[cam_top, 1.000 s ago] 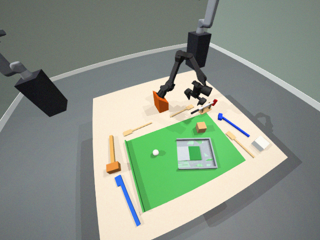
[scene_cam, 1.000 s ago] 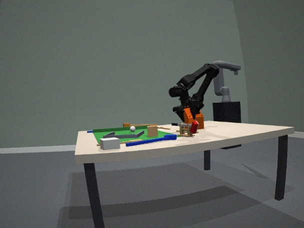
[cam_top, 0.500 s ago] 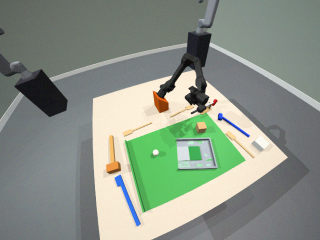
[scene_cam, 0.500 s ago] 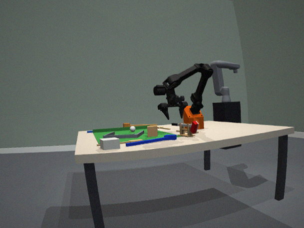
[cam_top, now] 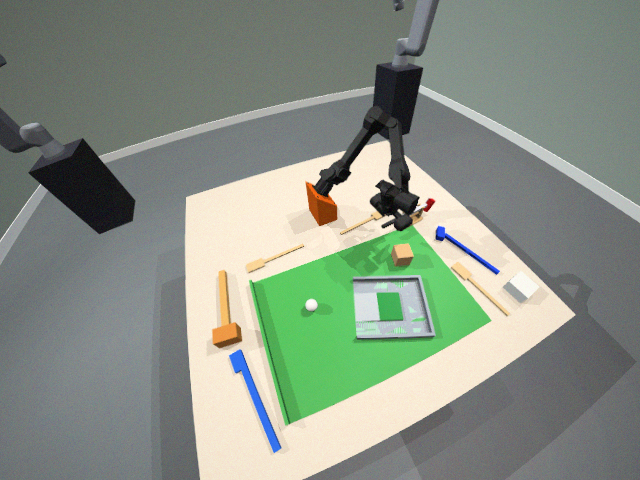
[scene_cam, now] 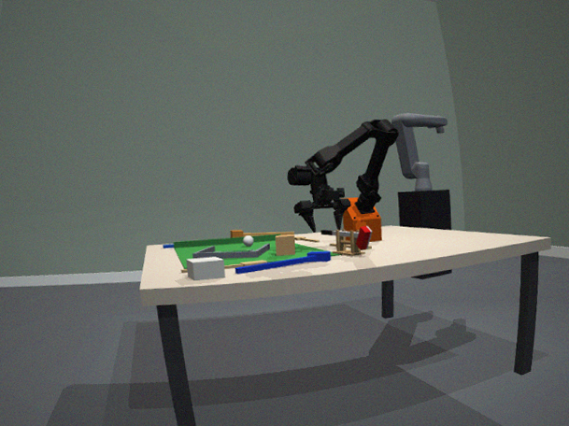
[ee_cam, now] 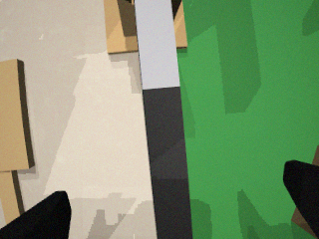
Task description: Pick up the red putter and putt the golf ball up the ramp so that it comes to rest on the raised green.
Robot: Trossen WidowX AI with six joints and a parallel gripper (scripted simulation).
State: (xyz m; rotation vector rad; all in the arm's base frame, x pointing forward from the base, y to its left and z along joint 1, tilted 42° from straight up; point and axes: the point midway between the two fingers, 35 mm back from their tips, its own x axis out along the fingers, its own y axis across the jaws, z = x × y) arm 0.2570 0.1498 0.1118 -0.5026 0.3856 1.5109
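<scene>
Right now my gripper tip is 110 mm to the right of the red putter, 10 mm past it and 10 mm above it. The rest, counted from my gripper tip: wooden cube 130 mm ahead, 40 mm to the right, 40 mm below; grey-walled frame 270 mm ahead, 170 mm to the right, 60 mm below; wooden stand 130 mm to the left, 30 mm below, 10 mm behind.
</scene>
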